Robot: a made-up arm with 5 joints.
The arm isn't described. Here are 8 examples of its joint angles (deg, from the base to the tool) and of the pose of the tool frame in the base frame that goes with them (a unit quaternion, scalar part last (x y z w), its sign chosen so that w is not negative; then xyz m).
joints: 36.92 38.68 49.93 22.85 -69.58
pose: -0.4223 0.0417 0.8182 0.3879 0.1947 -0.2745 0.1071
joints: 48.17 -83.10 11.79 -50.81 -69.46
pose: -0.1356 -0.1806 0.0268 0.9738 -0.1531 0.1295 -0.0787
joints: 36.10 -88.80 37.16 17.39 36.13
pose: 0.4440 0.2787 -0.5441 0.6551 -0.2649 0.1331 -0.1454
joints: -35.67 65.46 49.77 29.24 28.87
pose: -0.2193 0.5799 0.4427 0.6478 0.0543 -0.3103 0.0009
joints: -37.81 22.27 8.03 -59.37 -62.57
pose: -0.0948 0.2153 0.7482 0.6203 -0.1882 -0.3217 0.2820
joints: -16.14 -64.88 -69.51 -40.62 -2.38
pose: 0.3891 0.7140 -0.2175 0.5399 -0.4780 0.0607 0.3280
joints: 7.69 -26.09 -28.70 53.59 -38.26
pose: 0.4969 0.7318 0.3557 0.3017 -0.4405 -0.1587 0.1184
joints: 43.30 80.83 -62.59 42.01 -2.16
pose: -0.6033 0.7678 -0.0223 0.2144 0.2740 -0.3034 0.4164
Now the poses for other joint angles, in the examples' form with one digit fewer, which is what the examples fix.
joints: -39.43 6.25 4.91 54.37 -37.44
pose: 0.348 0.870 0.314 0.154 -0.369 -0.307 0.361
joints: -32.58 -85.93 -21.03 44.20 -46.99
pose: 0.769 0.434 -0.128 0.451 -0.382 0.304 0.355
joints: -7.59 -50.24 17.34 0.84 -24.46
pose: 0.122 0.482 -0.013 0.867 -0.442 -0.079 0.141
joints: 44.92 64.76 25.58 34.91 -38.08
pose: -0.540 0.308 0.662 0.418 0.327 -0.245 0.214
